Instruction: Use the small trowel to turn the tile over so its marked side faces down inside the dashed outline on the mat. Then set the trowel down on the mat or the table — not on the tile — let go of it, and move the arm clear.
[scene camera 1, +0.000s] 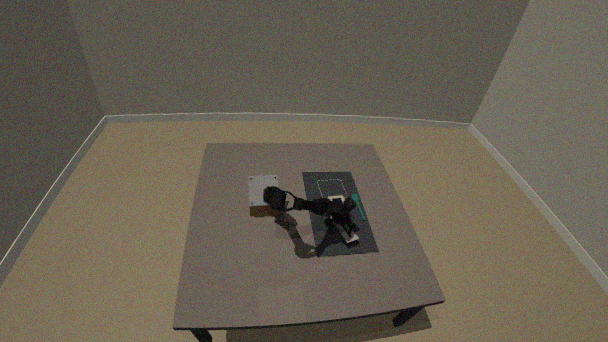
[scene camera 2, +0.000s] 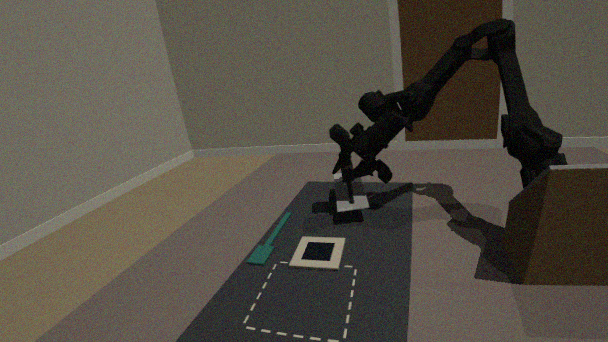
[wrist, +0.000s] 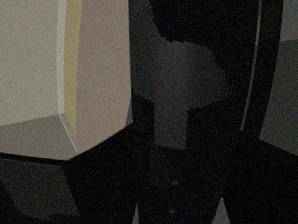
The gripper carries a trowel. Further things: a tile and a dark mat.
The gripper is seen too in the wrist view.
